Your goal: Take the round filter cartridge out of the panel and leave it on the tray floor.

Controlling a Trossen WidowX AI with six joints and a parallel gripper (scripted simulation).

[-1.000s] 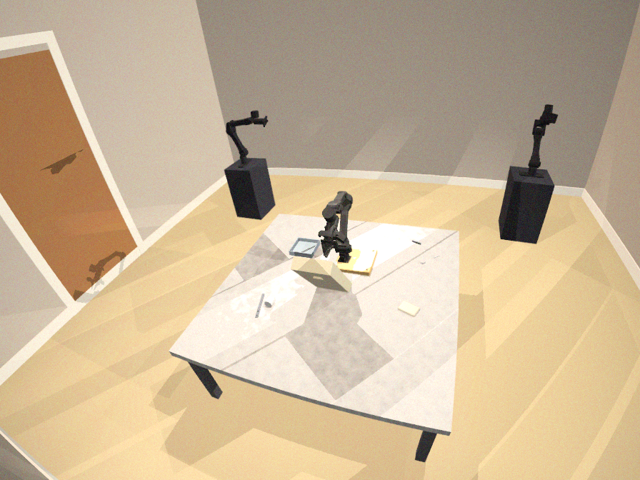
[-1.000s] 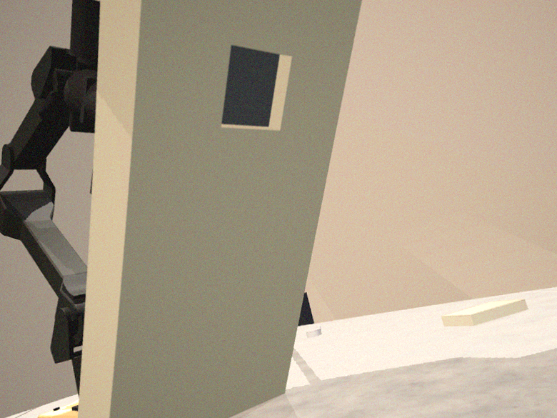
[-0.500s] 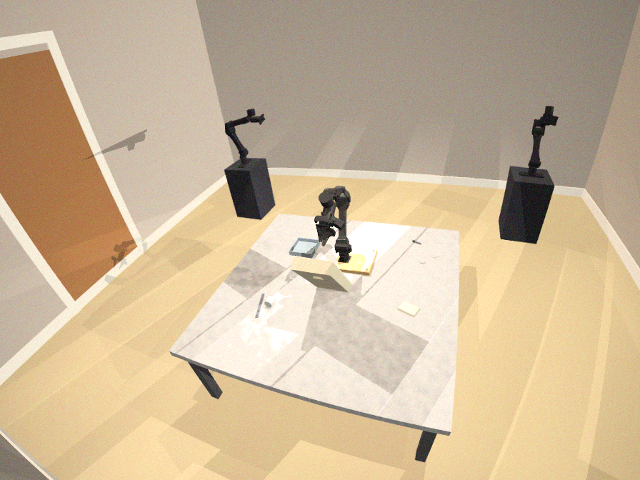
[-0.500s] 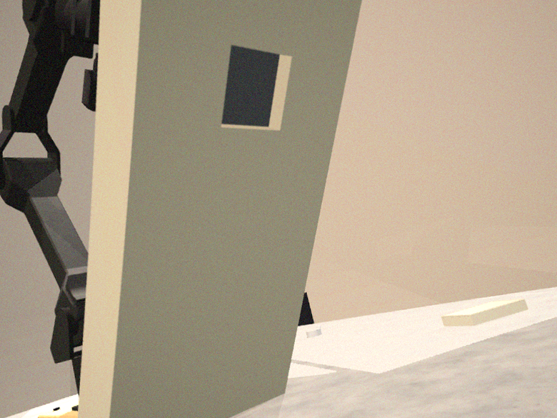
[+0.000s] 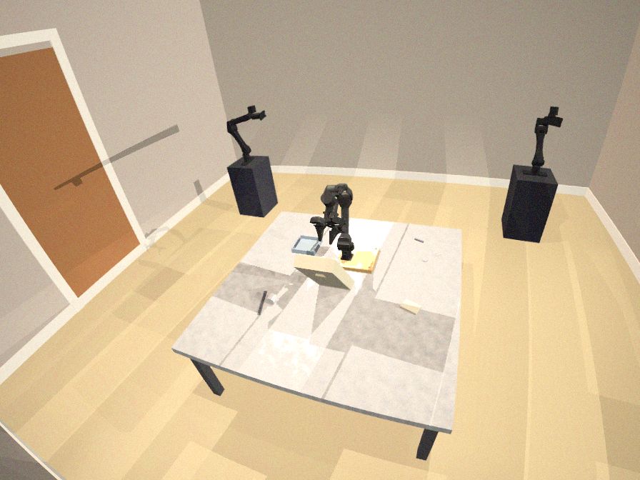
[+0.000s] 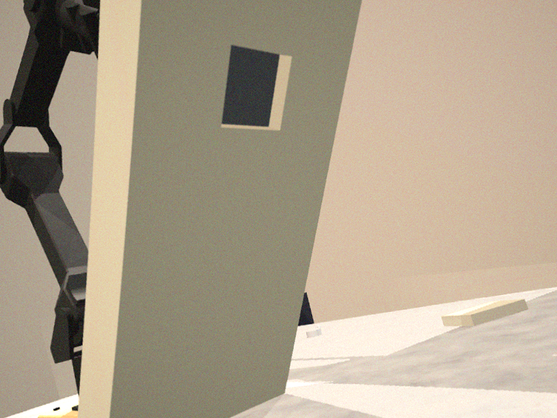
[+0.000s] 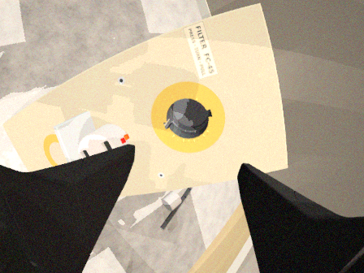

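Right now my gripper tip is 120 mm above the pale grey filter cartridge and 10 mm past it. From my gripper tip the other things lie so: cream block (410 mm to the left, 320 mm below, 20 mm behind); then blue-grey tray (340 mm behind, 320 mm below, 300 mm to the right); then cream service panel (150 mm below, 30 mm ahead).
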